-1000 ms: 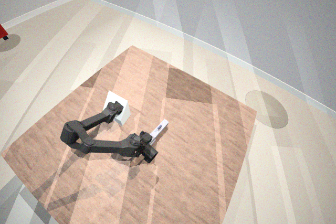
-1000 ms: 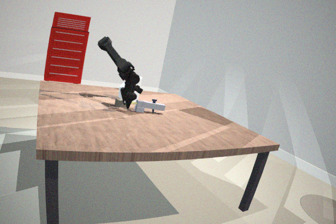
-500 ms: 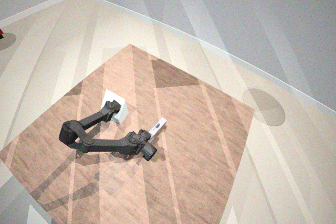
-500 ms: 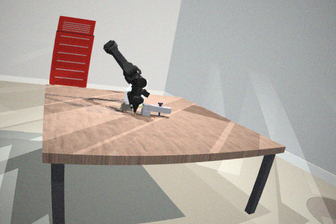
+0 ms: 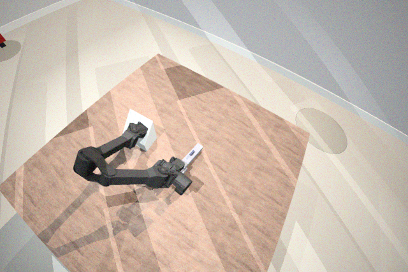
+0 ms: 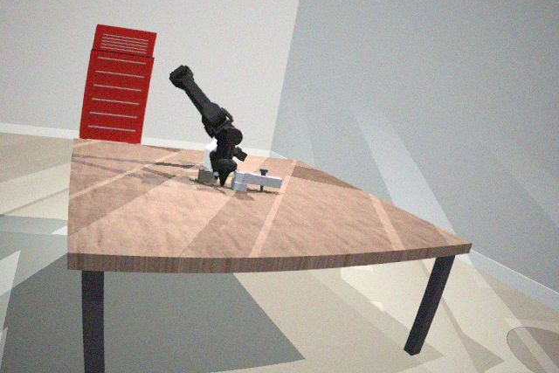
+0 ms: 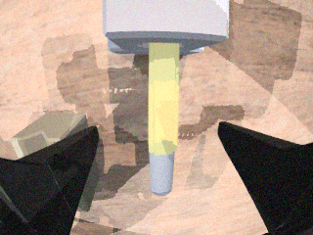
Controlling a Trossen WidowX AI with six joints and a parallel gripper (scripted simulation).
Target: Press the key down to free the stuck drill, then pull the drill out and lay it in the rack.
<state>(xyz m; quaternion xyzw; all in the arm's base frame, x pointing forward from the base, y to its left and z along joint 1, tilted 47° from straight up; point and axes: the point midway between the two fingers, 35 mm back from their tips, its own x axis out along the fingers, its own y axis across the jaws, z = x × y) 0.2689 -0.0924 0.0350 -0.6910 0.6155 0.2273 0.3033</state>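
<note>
Now: the drill 40 mm to the left of my gripper tip and 30 mm above it. Also, from my gripper tip: white holder block 140 mm to the left, 20 mm above; then blue key 160 mm to the left, 30 mm above, 10 mm ahead; then olive rack 80 mm behind, 20 mm to the right.
</note>
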